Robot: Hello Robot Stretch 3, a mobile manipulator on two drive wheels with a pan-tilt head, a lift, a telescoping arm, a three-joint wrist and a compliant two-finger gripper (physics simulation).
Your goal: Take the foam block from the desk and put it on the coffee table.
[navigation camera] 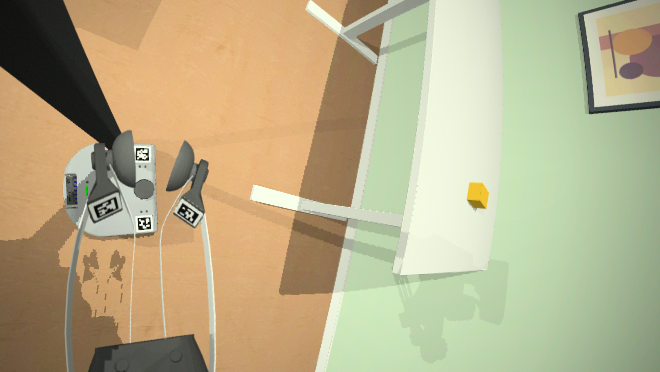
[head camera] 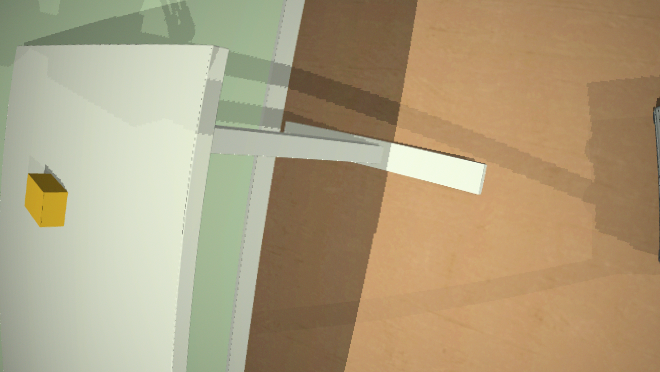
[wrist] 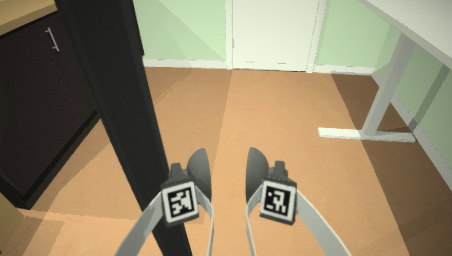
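Pixels of known places: gripper, fingertip midpoint: (navigation camera: 156, 141); robot's base, link origin: (navigation camera: 143, 187).
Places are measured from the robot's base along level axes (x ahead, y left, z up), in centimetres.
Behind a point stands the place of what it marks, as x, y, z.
The yellow foam block (head camera: 52, 209) {84.5, 0.5, 97.5} (navigation camera: 477, 195) {84.0, -0.8, 98.5} sits on the white desk (head camera: 115, 275) {67.3, 9.5, 95.0} (navigation camera: 460, 100) {78.2, 29.1, 95.0} (wrist: 440, 25), toward its far long edge by the wall and not far from one end. My gripper (navigation camera: 153, 162) {1.0, 7.9, 102.6} (wrist: 227, 167) {1.0, 7.9, 102.6} is open, its two rounded fingertips apart with floor or robot base showing between them. In the navigation camera it hangs over my base, well to the side of the desk and apart from the block. The block does not show in the wrist view. The coffee table does not show in these views.
My black mast (navigation camera: 50, 60) {-5.2, 11.7, 106.1} (wrist: 117, 95) stands close beside the gripper. A desk foot (head camera: 435, 167) (navigation camera: 275, 196) (wrist: 340, 133) reaches out over the floor. A dark cabinet (wrist: 40, 105) stands at left and a white door (wrist: 275, 32) at the back. A framed picture (navigation camera: 632, 65) {142.8, 52.6, 148.7} hangs on the wall.
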